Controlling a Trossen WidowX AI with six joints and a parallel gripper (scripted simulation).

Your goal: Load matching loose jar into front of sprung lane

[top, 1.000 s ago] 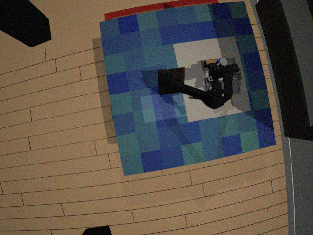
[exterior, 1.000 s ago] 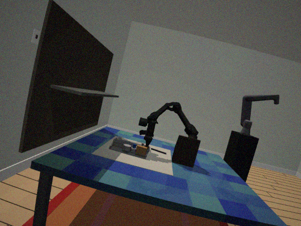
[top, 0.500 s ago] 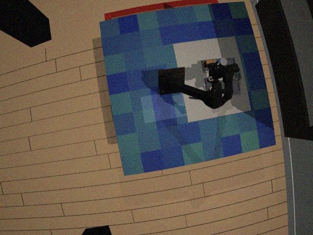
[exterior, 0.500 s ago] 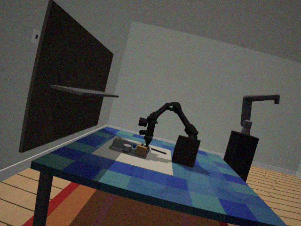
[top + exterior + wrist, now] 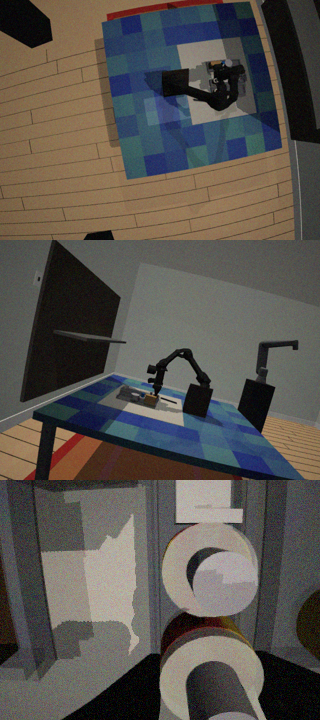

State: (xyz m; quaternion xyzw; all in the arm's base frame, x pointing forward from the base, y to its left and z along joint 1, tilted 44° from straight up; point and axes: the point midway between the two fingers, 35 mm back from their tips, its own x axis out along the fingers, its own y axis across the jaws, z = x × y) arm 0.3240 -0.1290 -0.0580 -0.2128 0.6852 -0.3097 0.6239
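Now: the tan block 30 mm ahead of my gripper tip, 120 mm to the left of it and 10 mm below it. The rest, counted from my gripper tip: shelf: 510 mm ahead, 10 mm to the right, 320 mm above.
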